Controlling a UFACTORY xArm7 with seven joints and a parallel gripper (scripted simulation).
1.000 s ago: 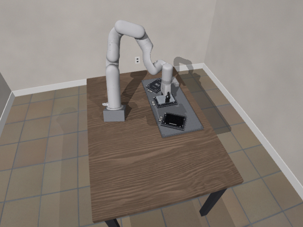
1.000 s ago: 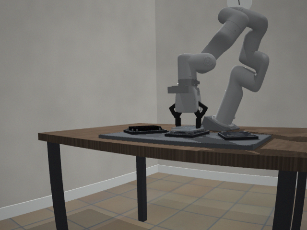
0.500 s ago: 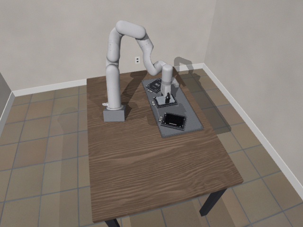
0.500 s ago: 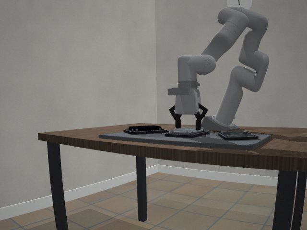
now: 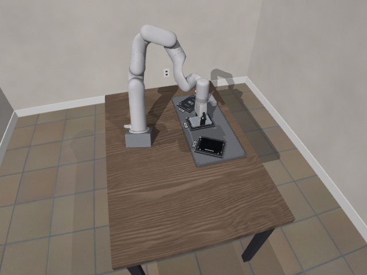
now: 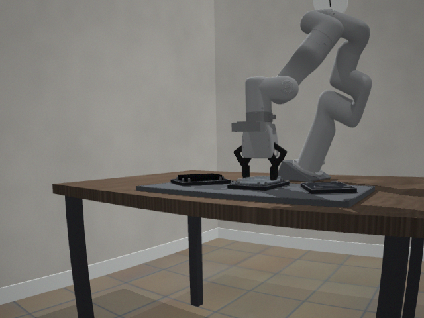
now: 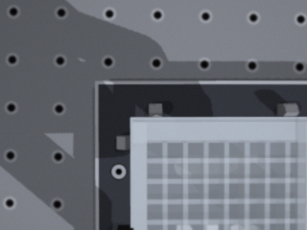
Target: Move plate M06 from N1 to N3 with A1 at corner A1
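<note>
Now: hand 1 cm above the clear well plate. Round my hand: nest N1: 4 cm behind, 20 cm to the left, 3 cm below; then nest N3: 3 cm below; then grey perforated deck: 3 cm ahead, 4 cm below.
</note>
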